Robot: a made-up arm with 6 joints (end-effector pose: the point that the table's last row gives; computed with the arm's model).
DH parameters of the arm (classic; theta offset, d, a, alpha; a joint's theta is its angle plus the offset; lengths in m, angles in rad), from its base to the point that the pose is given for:
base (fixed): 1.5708 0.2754 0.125 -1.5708
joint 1: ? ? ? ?
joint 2: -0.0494 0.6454 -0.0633 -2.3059
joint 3: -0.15 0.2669 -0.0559 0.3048
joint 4: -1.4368 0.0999 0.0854 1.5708
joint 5: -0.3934 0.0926 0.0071 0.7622
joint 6: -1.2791 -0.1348 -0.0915 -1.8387
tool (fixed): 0.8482 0.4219 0 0
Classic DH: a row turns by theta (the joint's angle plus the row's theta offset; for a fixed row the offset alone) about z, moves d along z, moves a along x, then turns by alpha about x.
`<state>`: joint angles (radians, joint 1 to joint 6).
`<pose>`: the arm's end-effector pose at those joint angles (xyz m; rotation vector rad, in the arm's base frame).
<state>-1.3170 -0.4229 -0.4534 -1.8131 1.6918 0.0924</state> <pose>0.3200 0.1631 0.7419 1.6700 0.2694 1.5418</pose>
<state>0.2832 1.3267 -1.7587 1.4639 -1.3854 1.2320</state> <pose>-0.7076 0.4628 -0.6335 -1.8039 -1.2079 0.7110</pose>
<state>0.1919 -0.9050 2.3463 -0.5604 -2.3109 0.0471</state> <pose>-0.2914 0.8896 -0.1083 -1.7398 1.7808 0.3653</pose>
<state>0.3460 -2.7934 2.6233 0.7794 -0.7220 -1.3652</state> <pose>-0.3647 0.6661 0.2880 -0.6956 -0.9029 -1.4638</pose>
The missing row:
joint 1: -1.5592 0.1525 -0.191 -1.1377
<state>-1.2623 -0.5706 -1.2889 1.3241 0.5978 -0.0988</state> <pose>0.3347 0.2943 0.9894 -0.3734 0.7071 -1.7306</pose>
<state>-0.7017 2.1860 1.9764 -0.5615 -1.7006 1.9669</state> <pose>-0.1972 1.1284 0.0685 -1.6973 -0.8894 -1.2463</pose>
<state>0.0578 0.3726 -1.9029 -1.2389 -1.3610 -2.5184</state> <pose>-0.1716 0.3669 -0.4402 -1.8723 2.4070 -0.4134</pose>
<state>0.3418 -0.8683 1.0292 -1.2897 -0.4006 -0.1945</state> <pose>-0.0627 1.1549 -0.0301 -0.5520 -2.2610 -1.2757</pose>
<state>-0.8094 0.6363 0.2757 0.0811 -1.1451 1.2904</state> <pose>-0.1167 1.2939 0.5625 -0.7298 -1.0927 -1.5153</pose>
